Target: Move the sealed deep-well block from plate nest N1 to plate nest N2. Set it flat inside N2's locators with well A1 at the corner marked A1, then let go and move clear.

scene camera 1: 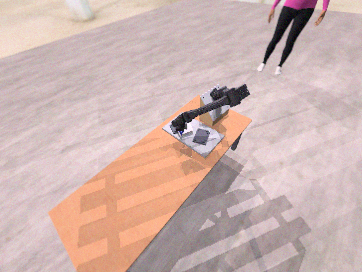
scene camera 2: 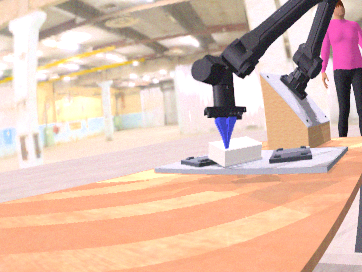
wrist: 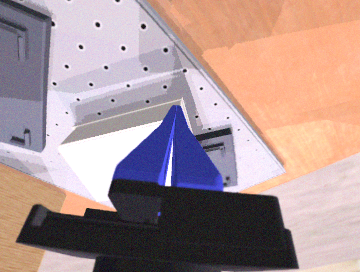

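Seen in the pictures: gripper, fingertip midpoint: [scene camera 1: 181, 134] [scene camera 2: 226, 148] [wrist: 176, 111]; arm's base, origin of the base link: [scene camera 1: 215, 95] [scene camera 2: 293, 88].
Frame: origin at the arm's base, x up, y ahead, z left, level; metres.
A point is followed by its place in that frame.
The white deep-well block [scene camera 1: 188, 134] [scene camera 2: 243, 151] @(x -0.173, y 0.415, z -0.038 m) [wrist: 95, 155] @(x -0.158, y 0.378, z -0.037 m) sits askew, partly over one dark nest [scene camera 2: 195, 161] @(x -0.191, y 0.446, z -0.172 m) [wrist: 229, 159] @(x -0.191, y 0.446, z -0.179 m) and partly over the perforated plate [scene camera 1: 208, 151] @(x -0.203, y 0.450, z 0.222 m) [scene camera 2: 250, 170] @(x -0.206, y 0.502, z 0.024 m) [wrist: 112, 37] @(x -0.203, y 0.464, z 0.009 m). It looks slightly tilted in scene camera 2. The other dark nest [scene camera 1: 201, 136] @(x -0.191, y 0.356, z 0.088 m) [scene camera 2: 291, 155] @(x -0.191, y 0.406, z 0.103 m) [wrist: 22, 85] @(x -0.191, y 0.378, z 0.047 m) is bare. No N1, N2 or A1 marking is readable. My gripper [scene camera 1: 180, 133] @(x -0.157, y 0.471, z -0.055 m) [scene camera 2: 227, 147] @(x -0.157, y 0.471, z -0.055 m) [wrist: 176, 111] @(x -0.157, y 0.471, z -0.055 m) is shut with nothing between its blue fingers. It points down, its tips at the block's nest-side end; whether they touch it is unclear. The fingers hide part of the block.
A wooden wedge [scene camera 1: 214, 117] @(x -0.120, y 0.143, z 0.088 m) [scene camera 2: 284, 112] @(x -0.087, y 0.163, z 0.005 m) with a sloped grey panel [scene camera 2: 295, 100] @(x -0.049, y 0.091, z 0.031 m) stands behind the plate, beside the arm. The wooden table [scene camera 1: 125, 185] @(x -0.216, y 1.076, z -0.122 m) [scene camera 2: 150, 220] @(x -0.216, y 0.846, z 0.026 m) [wrist: 300, 100] @(x -0.216, y 0.552, z -0.179 m) extends around the plate. A person [scene camera 1: 289, 35] [scene camera 2: 345, 55] stands beyond the table.
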